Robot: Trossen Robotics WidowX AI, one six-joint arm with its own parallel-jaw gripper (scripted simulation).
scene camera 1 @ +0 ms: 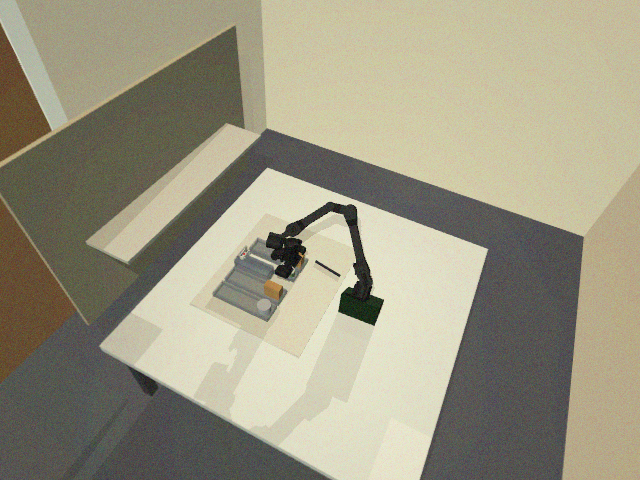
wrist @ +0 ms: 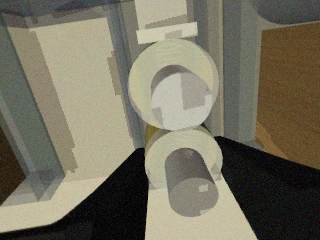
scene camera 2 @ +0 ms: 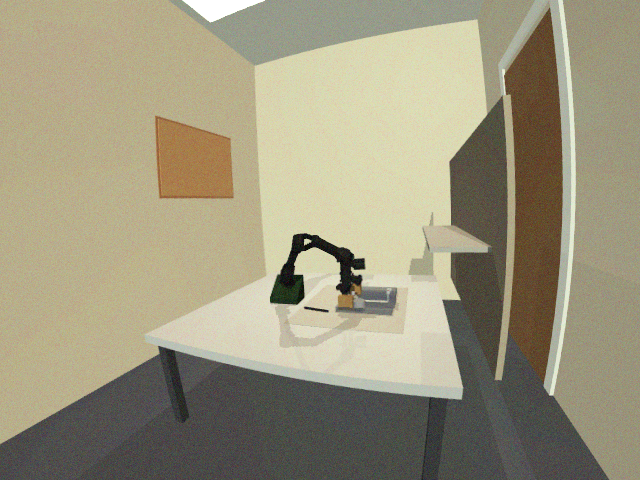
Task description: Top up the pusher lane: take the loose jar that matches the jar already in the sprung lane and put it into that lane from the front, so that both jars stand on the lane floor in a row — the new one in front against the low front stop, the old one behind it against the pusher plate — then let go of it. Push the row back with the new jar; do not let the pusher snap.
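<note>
My gripper [wrist: 179, 149] in sight, with a jar [wrist: 184, 165]. Another jar [wrist: 173, 84] visible too.
</note>
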